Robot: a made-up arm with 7 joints.
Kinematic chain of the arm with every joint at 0, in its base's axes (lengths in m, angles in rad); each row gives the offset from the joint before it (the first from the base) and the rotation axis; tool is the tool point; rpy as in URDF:
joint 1: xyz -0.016 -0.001 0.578 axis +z
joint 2: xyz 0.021 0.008 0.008 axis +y
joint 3: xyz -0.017 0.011 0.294 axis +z
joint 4: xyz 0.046 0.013 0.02 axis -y
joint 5: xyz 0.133 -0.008 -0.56 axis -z
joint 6: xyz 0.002 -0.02 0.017 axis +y
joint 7: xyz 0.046 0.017 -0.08 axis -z
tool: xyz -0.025 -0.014 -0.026 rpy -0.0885 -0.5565 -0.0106
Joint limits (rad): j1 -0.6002..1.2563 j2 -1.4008..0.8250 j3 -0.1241..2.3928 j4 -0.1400..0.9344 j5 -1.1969..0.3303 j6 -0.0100..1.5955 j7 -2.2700..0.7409
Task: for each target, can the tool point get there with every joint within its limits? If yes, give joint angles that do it. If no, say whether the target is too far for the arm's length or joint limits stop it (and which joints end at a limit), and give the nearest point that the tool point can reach.
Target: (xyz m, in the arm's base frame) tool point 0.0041 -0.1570 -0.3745
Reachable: no: joint limits stop it (at a limit: joint 1, joint 2, joint 3, joint 7) | nearest point 0.1025 -0.1373 0.0989 | short by 0.484 m
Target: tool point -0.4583 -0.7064 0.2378
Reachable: no: joint limits stop it (at a limit: joint 1, joint 3, joint 4, joint 5, joint 6, joint 7) | nearest point -0.5718 -0.3412 0.3690 | short by 0.404 m
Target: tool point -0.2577 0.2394 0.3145
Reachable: yes | joints 0.3461 0.4022 1.7513 0.1415 -0.9668 0.5128 -1.0114
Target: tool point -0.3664 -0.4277 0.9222
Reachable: no: joint limits stop it (at a limit: joint 1, joint 2, joint 3, joint 5, joint 6, joint 7) | nearest point -0.4542 -0.2745 0.8246 | short by 0.202 m
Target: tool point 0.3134 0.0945 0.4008
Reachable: yes | joints 0.0541 -0.6248 0.5592 0.0022 -0.6128 0.6100 -0.5065
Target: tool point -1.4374 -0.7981 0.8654
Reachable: no: too far | nearest point -0.6326 -0.3299 0.7062 | short by 0.945 m
